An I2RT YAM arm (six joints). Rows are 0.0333 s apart.
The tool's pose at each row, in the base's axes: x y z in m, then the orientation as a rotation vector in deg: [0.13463 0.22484 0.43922 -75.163 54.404 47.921]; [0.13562 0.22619 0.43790 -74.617 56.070 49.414]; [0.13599 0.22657 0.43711 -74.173 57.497 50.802]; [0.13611 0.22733 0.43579 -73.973 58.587 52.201]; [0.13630 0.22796 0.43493 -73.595 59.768 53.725]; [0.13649 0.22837 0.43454 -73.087 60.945 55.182]
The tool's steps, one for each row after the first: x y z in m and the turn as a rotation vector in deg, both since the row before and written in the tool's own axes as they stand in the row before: [0.00157 -0.00026 0.00142 -0.119 0.266 2.059]; [0.00086 -0.00002 0.00041 -0.191 0.209 1.825]; [0.00126 0.00040 0.00076 -0.440 0.118 1.574]; [0.00086 0.00014 0.00064 -0.372 0.051 1.742]; [0.00042 -0.00004 0.00042 -0.252 0.012 1.725]
